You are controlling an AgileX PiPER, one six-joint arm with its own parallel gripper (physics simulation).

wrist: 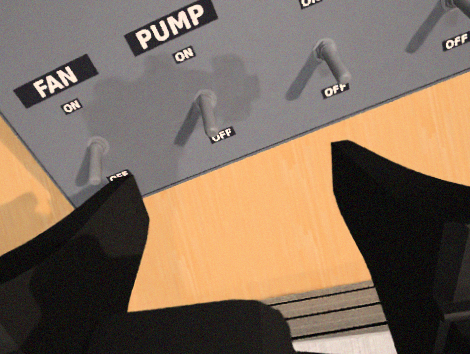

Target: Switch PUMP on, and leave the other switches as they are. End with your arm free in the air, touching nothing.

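The PUMP label (170, 26) is on the grey panel at the upper left centre. Below it the PUMP switch (207, 114) has its lever pointing down toward its OFF mark. The FAN switch (96, 160), to its left, points down toward its own OFF mark. A third switch (334, 62), right of PUMP, points down at OFF; its name is out of view. Part of a fourth switch (456, 4) shows at the top right corner. My gripper (234, 182) is open, with nothing between its fingers. Its fingertips appear below the PUMP lever in the view, one on each side.
The grey panel (30, 122) ends at a slanting lower edge, with a wooden table top (240, 230) beyond it. Grooved grey-brown strips (340, 310) and a pale surface show at the bottom. Shadows fall across the panel around the PUMP switch.
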